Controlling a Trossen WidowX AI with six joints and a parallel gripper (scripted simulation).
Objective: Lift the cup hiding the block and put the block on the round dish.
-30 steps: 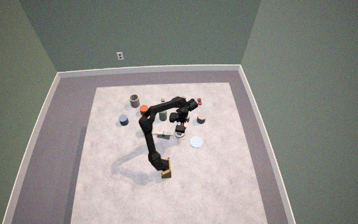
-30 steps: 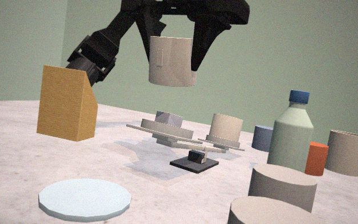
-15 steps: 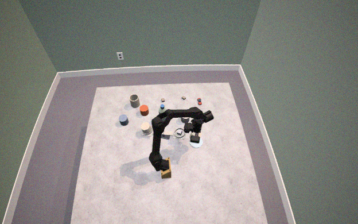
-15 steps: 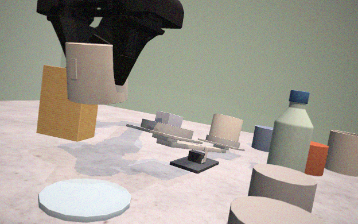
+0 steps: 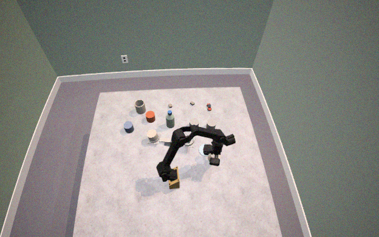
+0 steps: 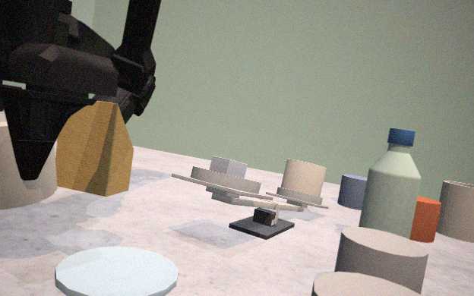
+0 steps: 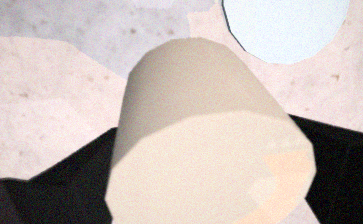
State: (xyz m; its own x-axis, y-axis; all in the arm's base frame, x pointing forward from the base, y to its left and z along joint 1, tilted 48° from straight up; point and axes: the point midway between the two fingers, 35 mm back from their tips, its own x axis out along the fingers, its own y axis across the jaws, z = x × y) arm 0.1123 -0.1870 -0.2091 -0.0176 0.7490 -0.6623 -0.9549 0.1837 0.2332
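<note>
Right now my gripper tip is 160 mm to the right of the pale grey block, 150 mm short of it and 10 mm below it. From my gripper tip the other things lie so: balance beam: 280 mm to the left, 190 mm ahead, 40 mm below; beige cup: 20 mm to the right, 10 mm behind, 10 mm above; pale blue round dish: 100 mm ahead, 80 mm below, 30 mm to the left.
</note>
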